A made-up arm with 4 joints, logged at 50 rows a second.
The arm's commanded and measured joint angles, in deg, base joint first. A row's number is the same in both.
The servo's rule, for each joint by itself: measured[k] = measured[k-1] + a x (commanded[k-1-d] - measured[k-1]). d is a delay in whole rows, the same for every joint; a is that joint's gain. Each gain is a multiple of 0.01, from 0.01 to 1. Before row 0 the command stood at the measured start. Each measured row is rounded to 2 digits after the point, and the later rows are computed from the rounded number. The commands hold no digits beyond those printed.
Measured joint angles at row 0: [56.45, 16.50, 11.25, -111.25]
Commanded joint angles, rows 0 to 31: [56.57, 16.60, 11.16, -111.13]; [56.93, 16.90, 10.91, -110.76]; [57.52, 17.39, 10.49, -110.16]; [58.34, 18.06, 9.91, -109.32]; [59.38, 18.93, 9.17, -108.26]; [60.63, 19.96, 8.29, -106.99]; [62.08, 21.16, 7.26, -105.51]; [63.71, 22.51, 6.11, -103.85]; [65.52, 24.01, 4.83, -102.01]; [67.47, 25.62, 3.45, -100.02]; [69.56, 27.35, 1.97, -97.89]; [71.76, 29.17, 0.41, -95.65]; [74.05, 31.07, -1.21, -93.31]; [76.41, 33.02, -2.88, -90.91]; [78.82, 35.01, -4.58, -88.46]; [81.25, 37.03, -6.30, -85.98]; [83.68, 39.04, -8.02, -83.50]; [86.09, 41.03, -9.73, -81.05]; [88.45, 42.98, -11.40, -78.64]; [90.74, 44.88, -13.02, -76.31]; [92.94, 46.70, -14.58, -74.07]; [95.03, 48.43, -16.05, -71.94]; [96.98, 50.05, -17.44, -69.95]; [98.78, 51.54, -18.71, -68.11]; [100.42, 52.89, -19.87, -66.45]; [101.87, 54.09, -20.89, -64.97]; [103.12, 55.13, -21.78, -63.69]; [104.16, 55.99, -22.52, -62.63]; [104.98, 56.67, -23.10, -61.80]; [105.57, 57.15, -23.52, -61.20]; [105.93, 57.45, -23.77, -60.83]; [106.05, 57.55, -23.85, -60.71]
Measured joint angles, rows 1 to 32: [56.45, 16.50, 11.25, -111.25]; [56.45, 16.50, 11.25, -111.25]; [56.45, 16.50, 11.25, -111.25]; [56.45, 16.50, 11.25, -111.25]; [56.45, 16.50, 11.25, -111.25]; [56.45, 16.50, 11.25, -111.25]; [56.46, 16.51, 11.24, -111.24]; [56.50, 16.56, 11.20, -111.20]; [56.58, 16.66, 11.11, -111.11]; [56.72, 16.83, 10.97, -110.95]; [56.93, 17.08, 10.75, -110.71]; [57.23, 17.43, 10.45, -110.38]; [57.62, 17.88, 10.07, -109.94]; [58.11, 18.44, 9.59, -109.39]; [58.70, 19.11, 9.02, -108.73]; [59.40, 19.89, 8.35, -107.95]; [60.21, 20.79, 7.58, -107.04]; [61.13, 21.80, 6.72, -106.01]; [62.16, 22.91, 5.77, -104.87]; [63.30, 24.12, 4.73, -103.61]; [64.54, 25.43, 3.61, -102.25]; [65.88, 26.82, 2.42, -100.79]; [67.30, 28.29, 1.17, -99.23]; [68.80, 29.82, -0.14, -97.59]; [70.37, 31.40, -1.49, -95.88]; [72.00, 33.02, -2.87, -94.12]; [73.68, 34.66, -4.28, -92.32]; [75.39, 36.31, -5.69, -90.49]; [77.12, 37.96, -7.10, -88.64]; [78.85, 39.59, -8.49, -86.79]; [80.58, 41.19, -9.86, -84.96]; [82.28, 42.74, -11.18, -83.16]
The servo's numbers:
d 6
a 0.08 0.12 0.12 0.09

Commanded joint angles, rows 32 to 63: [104.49, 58.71, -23.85, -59.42]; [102.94, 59.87, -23.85, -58.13]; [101.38, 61.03, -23.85, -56.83]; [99.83, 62.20, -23.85, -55.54]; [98.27, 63.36, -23.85, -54.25]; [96.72, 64.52, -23.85, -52.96]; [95.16, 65.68, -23.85, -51.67]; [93.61, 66.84, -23.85, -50.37]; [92.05, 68.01, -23.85, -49.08]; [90.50, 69.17, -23.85, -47.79]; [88.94, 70.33, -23.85, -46.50]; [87.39, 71.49, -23.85, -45.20]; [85.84, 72.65, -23.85, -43.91]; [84.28, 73.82, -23.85, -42.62]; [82.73, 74.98, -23.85, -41.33]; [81.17, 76.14, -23.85, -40.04]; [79.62, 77.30, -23.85, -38.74]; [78.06, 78.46, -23.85, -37.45]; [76.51, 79.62, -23.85, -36.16]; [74.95, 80.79, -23.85, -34.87]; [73.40, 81.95, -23.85, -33.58]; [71.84, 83.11, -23.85, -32.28]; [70.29, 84.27, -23.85, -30.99]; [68.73, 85.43, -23.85, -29.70]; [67.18, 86.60, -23.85, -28.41]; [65.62, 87.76, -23.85, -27.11]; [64.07, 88.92, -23.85, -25.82]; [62.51, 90.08, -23.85, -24.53]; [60.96, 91.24, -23.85, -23.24]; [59.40, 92.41, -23.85, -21.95]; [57.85, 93.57, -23.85, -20.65]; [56.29, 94.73, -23.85, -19.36]
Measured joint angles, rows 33 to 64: [83.95, 44.23, -12.45, -81.41]; [85.57, 45.64, -13.66, -79.72]; [87.12, 46.96, -14.79, -78.11]; [88.60, 48.18, -15.84, -76.59]; [89.99, 49.29, -16.79, -75.17]; [91.27, 50.28, -17.64, -73.87]; [92.33, 51.29, -18.39, -72.57]; [93.18, 52.32, -19.05, -71.27]; [93.84, 53.37, -19.63, -69.97]; [94.32, 54.43, -20.14, -68.67]; [94.64, 55.50, -20.59, -67.37]; [94.81, 56.58, -20.98, -66.07]; [94.84, 57.67, -21.32, -64.77]; [94.74, 58.77, -21.62, -63.47]; [94.52, 59.88, -21.89, -62.17]; [94.20, 60.99, -22.13, -60.88]; [93.78, 62.11, -22.34, -59.59]; [93.27, 63.24, -22.52, -58.29]; [92.68, 64.37, -22.68, -57.00]; [92.01, 65.50, -22.82, -55.71]; [91.27, 66.64, -22.94, -54.42]; [90.46, 67.78, -23.05, -53.13]; [89.59, 68.92, -23.15, -51.83]; [88.67, 70.06, -23.23, -50.54]; [87.70, 71.21, -23.30, -49.25]; [86.68, 72.36, -23.37, -47.96]; [85.62, 73.51, -23.43, -46.67]; [84.52, 74.66, -23.48, -45.37]; [83.38, 75.81, -23.52, -44.08]; [82.21, 76.96, -23.56, -42.79]; [81.01, 78.12, -23.59, -41.50]; [79.78, 79.28, -23.62, -40.20]
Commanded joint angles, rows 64 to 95: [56.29, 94.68, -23.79, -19.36]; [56.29, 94.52, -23.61, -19.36]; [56.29, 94.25, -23.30, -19.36]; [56.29, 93.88, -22.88, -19.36]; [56.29, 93.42, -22.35, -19.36]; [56.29, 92.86, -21.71, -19.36]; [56.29, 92.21, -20.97, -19.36]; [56.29, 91.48, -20.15, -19.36]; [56.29, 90.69, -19.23, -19.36]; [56.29, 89.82, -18.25, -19.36]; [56.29, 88.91, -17.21, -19.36]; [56.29, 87.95, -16.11, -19.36]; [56.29, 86.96, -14.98, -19.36]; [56.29, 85.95, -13.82, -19.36]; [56.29, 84.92, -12.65, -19.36]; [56.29, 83.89, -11.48, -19.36]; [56.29, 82.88, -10.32, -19.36]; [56.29, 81.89, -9.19, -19.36]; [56.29, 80.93, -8.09, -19.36]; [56.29, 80.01, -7.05, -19.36]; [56.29, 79.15, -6.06, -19.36]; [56.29, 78.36, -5.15, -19.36]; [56.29, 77.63, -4.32, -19.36]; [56.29, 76.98, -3.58, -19.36]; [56.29, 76.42, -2.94, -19.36]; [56.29, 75.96, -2.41, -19.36]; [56.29, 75.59, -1.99, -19.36]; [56.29, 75.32, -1.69, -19.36]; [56.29, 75.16, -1.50, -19.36]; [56.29, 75.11, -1.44, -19.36]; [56.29, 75.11, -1.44, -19.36]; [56.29, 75.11, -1.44, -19.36]
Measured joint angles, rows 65 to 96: [78.52, 80.44, -23.65, -38.91]; [77.24, 81.60, -23.67, -37.62]; [75.94, 82.76, -23.69, -36.33]; [74.62, 83.92, -23.71, -35.04]; [73.28, 85.08, -23.73, -33.74]; [71.92, 86.24, -23.74, -32.45]; [70.67, 87.25, -23.75, -31.27]; [69.52, 88.12, -23.73, -30.20]; [68.46, 88.86, -23.68, -29.22]; [67.49, 89.46, -23.58, -28.33]; [66.59, 89.94, -23.43, -27.52]; [65.77, 90.29, -23.22, -26.79]; [65.01, 90.52, -22.95, -26.12]; [64.31, 90.64, -22.61, -25.51]; [63.67, 90.65, -22.20, -24.96]; [63.08, 90.55, -21.73, -24.46]; [62.54, 90.35, -21.19, -24.00]; [62.04, 90.06, -20.58, -23.58]; [61.58, 89.69, -19.91, -23.20]; [61.16, 89.24, -19.18, -22.85]; [60.77, 88.72, -18.40, -22.54]; [60.41, 88.14, -17.57, -22.25]; [60.08, 87.51, -16.70, -21.99]; [59.78, 86.84, -15.80, -21.75]; [59.50, 86.13, -14.87, -21.53]; [59.24, 85.40, -13.93, -21.33]; [59.00, 84.65, -12.99, -21.15]; [58.78, 83.90, -12.05, -20.99]; [58.58, 83.15, -11.12, -20.84]; [58.40, 82.41, -10.22, -20.71]; [58.23, 81.69, -9.35, -20.59]; [58.07, 81.00, -8.52, -20.48]
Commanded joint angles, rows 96 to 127: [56.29, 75.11, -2.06, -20.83]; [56.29, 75.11, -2.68, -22.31]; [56.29, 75.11, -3.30, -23.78]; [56.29, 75.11, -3.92, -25.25]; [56.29, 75.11, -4.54, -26.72]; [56.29, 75.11, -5.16, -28.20]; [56.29, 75.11, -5.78, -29.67]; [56.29, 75.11, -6.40, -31.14]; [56.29, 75.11, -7.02, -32.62]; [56.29, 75.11, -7.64, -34.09]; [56.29, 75.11, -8.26, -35.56]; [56.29, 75.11, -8.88, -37.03]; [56.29, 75.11, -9.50, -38.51]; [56.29, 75.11, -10.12, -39.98]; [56.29, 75.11, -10.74, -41.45]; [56.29, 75.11, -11.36, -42.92]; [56.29, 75.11, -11.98, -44.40]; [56.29, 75.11, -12.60, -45.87]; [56.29, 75.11, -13.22, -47.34]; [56.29, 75.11, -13.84, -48.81]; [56.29, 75.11, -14.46, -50.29]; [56.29, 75.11, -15.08, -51.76]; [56.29, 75.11, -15.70, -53.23]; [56.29, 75.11, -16.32, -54.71]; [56.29, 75.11, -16.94, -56.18]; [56.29, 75.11, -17.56, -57.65]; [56.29, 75.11, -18.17, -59.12]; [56.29, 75.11, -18.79, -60.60]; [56.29, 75.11, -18.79, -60.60]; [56.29, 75.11, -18.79, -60.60]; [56.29, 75.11, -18.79, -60.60]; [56.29, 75.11, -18.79, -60.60]
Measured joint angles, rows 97 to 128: [57.93, 80.35, -7.74, -20.38]; [57.80, 79.75, -7.01, -20.29]; [57.68, 79.20, -6.35, -20.21]; [57.57, 78.71, -5.76, -20.13]; [57.47, 78.28, -5.24, -20.06]; [57.38, 77.90, -4.78, -20.00]; [57.29, 77.57, -4.45, -20.07]; [57.21, 77.27, -4.24, -20.27]; [57.14, 77.01, -4.13, -20.59]; [57.07, 76.78, -4.10, -21.01]; [57.01, 76.58, -4.15, -21.52]; [56.95, 76.40, -4.27, -22.12]; [56.90, 76.25, -4.45, -22.80]; [56.85, 76.11, -4.68, -23.55]; [56.81, 75.99, -4.96, -24.37]; [56.77, 75.88, -5.28, -25.24]; [56.73, 75.79, -5.64, -26.17]; [56.69, 75.71, -6.03, -27.15]; [56.66, 75.64, -6.45, -28.17]; [56.63, 75.58, -6.89, -29.23]; [56.60, 75.52, -7.35, -30.33]; [56.58, 75.47, -7.83, -31.46]; [56.56, 75.43, -8.33, -32.62]; [56.54, 75.39, -8.84, -33.81]; [56.52, 75.36, -9.37, -35.03]; [56.50, 75.33, -9.91, -36.27]; [56.48, 75.30, -10.46, -37.53]; [56.46, 75.28, -11.01, -38.81]; [56.45, 75.26, -11.57, -40.11]; [56.44, 75.24, -12.14, -41.42]; [56.43, 75.22, -12.72, -42.75]; [56.42, 75.21, -13.30, -44.09]
